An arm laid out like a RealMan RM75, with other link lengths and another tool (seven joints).
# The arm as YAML. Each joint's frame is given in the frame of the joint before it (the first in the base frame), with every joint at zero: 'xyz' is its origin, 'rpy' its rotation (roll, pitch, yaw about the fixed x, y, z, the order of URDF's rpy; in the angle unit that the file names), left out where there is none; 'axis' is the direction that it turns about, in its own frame. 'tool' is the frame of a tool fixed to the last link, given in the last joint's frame.
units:
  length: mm
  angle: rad
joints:
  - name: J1
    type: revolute
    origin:
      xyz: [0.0, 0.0, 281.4]
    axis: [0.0, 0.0, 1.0]
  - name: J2
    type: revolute
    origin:
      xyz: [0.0, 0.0, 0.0]
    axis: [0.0, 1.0, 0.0]
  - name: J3
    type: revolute
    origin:
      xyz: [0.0, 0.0, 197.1]
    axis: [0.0, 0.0, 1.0]
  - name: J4
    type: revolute
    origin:
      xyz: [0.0, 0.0, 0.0]
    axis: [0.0, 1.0, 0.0]
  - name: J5
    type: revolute
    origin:
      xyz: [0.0, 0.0, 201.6]
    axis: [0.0, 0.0, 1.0]
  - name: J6
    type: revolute
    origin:
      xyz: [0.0, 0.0, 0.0]
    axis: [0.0, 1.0, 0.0]
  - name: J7
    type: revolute
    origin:
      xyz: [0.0, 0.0, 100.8]
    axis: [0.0, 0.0, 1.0]
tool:
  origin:
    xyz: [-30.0, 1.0, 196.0]
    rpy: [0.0, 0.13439, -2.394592]
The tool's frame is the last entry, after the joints.
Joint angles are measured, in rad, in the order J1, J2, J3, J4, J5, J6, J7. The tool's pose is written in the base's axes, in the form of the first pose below.
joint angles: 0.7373, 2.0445, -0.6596, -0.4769, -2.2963, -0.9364, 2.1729
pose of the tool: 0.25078, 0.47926, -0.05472, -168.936, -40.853, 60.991
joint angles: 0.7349, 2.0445, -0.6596, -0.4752, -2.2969, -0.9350, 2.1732
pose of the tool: 0.25245, 0.47842, -0.05508, -168.977, -40.844, 60.795
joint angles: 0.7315, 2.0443, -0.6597, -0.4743, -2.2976, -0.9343, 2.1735
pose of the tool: 0.25446, 0.47741, -0.05522, -169.033, -40.844, 60.590
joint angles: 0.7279, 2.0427, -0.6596, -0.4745, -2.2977, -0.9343, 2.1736
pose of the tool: 0.25658, 0.47690, -0.05433, -169.069, -40.940, 60.406
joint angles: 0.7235, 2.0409, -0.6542, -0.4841, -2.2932, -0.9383, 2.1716
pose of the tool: 0.25677, 0.47892, -0.04977, -168.482, -41.399, 60.061
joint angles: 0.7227, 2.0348, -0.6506, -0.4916, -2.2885, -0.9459, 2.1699
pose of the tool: 0.25581, 0.48143, -0.04453, -168.077, -41.761, 60.067
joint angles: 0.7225, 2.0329, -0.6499, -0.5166, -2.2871, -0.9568, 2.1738
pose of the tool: 0.25186, 0.48602, -0.03714, -167.772, -42.437, 60.597
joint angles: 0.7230, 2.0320, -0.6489, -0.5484, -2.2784, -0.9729, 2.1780
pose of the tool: 0.24429, 0.49181, -0.02824, -166.854, -43.111, 61.020
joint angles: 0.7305, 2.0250, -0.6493, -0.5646, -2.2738, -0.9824, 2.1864
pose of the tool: 0.23815, 0.49741, -0.02070, -166.337, -43.634, 61.384
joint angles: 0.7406, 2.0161, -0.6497, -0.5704, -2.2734, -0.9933, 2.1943
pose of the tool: 0.23279, 0.50090, -0.01617, -166.217, -43.682, 61.895
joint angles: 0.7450, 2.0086, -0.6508, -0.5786, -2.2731, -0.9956, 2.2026
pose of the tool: 0.23098, 0.50470, -0.01023, -166.103, -44.223, 62.016
